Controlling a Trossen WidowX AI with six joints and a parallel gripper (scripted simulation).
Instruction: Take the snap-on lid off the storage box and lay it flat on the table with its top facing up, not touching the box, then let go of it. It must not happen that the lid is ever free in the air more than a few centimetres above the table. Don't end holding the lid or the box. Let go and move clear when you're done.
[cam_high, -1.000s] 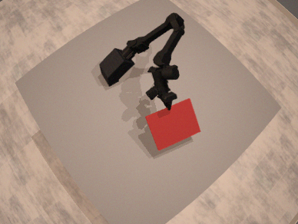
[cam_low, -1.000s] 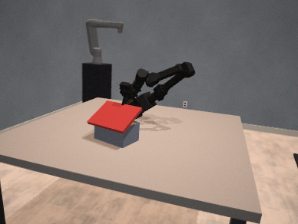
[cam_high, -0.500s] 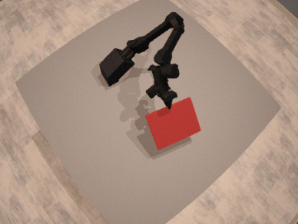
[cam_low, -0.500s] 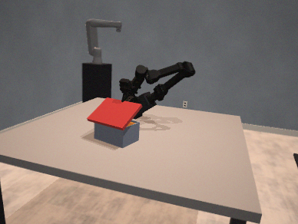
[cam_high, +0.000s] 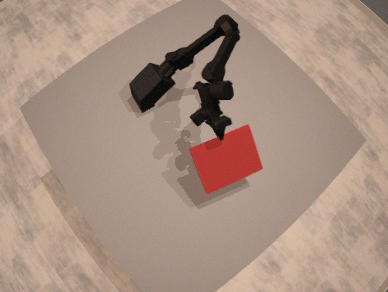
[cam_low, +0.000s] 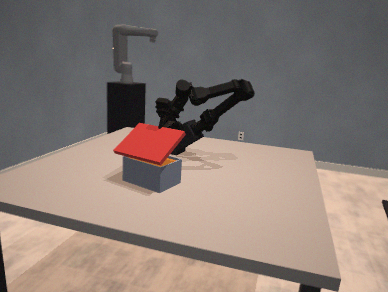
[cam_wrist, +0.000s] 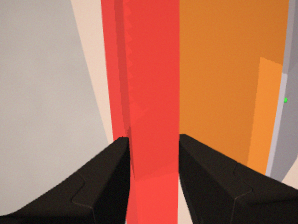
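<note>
The red lid lies 10 cm ahead of my hand, 6 cm below it and 2 cm to the right of it. The rest, counted from my hand: storage box 18 cm below, 8 cm ahead, 1 cm to the right.
</note>
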